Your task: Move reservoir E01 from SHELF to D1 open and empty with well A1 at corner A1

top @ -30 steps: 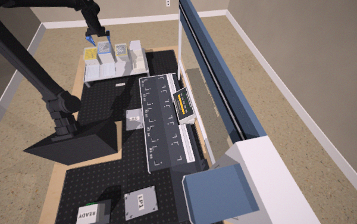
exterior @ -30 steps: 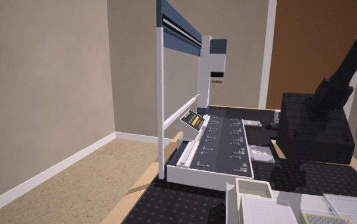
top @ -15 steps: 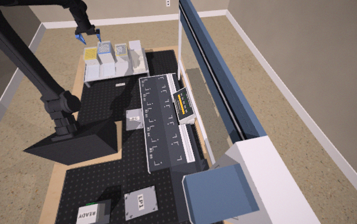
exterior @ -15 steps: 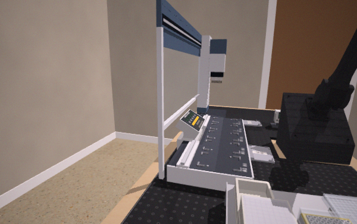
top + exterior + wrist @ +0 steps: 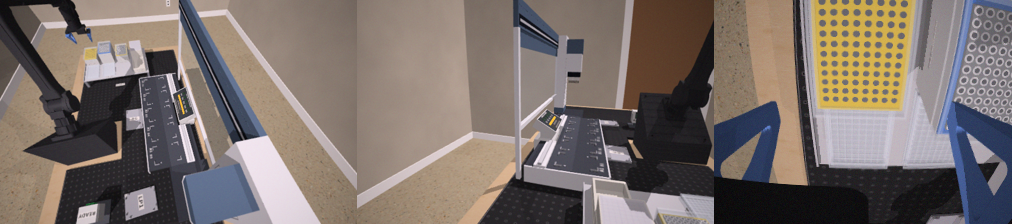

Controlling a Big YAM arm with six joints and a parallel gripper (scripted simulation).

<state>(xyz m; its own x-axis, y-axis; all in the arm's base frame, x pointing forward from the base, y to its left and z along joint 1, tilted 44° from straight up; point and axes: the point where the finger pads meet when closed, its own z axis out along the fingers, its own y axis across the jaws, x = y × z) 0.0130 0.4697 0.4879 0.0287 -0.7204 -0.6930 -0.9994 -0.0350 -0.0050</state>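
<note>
My gripper is now 32 cm short of the white block and 9 cm above it. Round my hand: shelf: 16 cm ahead, 7 cm to the right, 15 cm below; pipetting head: 47 cm ahead, 105 cm to the right, 18 cm above.
</note>
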